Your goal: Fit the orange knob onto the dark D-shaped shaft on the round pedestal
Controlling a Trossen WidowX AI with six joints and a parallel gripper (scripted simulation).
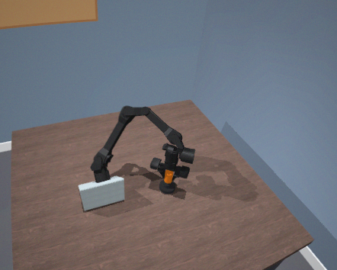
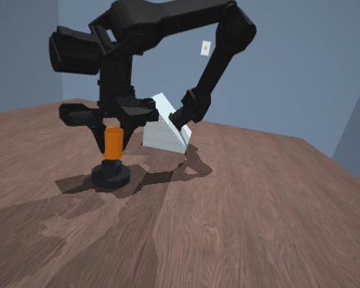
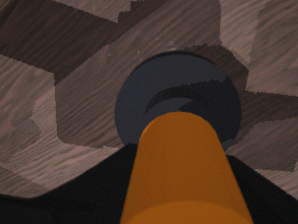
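The orange knob lies 2 cm above my gripper tip. From my gripper tip the other things lie so: dark round pedestal (4 cm below).
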